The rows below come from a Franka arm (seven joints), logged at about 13 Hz.
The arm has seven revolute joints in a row. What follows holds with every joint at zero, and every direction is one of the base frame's. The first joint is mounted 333 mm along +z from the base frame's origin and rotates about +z. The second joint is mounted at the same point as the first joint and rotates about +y. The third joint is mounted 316 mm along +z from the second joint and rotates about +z. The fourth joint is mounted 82.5 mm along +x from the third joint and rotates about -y. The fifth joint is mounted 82.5 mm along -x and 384 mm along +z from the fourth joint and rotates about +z. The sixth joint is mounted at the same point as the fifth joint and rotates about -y. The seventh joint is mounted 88 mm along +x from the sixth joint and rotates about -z. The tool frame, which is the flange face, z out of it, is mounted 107 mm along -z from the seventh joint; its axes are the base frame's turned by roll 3.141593, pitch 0 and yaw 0 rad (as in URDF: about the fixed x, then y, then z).
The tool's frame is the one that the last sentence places.
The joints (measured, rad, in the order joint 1, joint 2, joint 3, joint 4, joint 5, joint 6, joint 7), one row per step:
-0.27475, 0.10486, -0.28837, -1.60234, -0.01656, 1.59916, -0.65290
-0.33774, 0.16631, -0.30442, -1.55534, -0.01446, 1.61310, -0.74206
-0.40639, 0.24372, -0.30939, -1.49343, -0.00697, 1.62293, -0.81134
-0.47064, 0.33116, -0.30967, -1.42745, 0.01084, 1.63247, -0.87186
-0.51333, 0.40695, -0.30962, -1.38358, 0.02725, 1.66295, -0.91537
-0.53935, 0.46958, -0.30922, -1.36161, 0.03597, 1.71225, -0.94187
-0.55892, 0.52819, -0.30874, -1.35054, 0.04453, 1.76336, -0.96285
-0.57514, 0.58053, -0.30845, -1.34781, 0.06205, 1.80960, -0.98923
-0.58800, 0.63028, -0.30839, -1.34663, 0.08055, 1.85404, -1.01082
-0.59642, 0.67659, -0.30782, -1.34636, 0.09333, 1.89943, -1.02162
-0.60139, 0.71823, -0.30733, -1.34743, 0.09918, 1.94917, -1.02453
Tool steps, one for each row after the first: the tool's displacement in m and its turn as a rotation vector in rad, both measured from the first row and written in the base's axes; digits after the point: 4 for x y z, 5 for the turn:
-0.0077, -0.0446, -0.0115, -0.00589, 0.00669, 0.01200
-0.0135, -0.0879, -0.0271, -0.00884, 0.01801, 0.01066
-0.0170, -0.1274, -0.0491, -0.00118, 0.02884, 0.00982
-0.0167, -0.1564, -0.0745, -0.00023, 0.03103, 0.01482
-0.0140, -0.1772, -0.1015, -0.01070, 0.02993, 0.02102
-0.0117, -0.1938, -0.1317, -0.01723, 0.03194, 0.02742
-0.0112, -0.2066, -0.1626, -0.01125, 0.03078, 0.03785
-0.0110, -0.2167, -0.1931, -0.00465, 0.02897, 0.04503
-0.0103, -0.2241, -0.2218, -0.00470, 0.02864, 0.04762
-0.0091, -0.2298, -0.2478, -0.01476, 0.02803, 0.04846

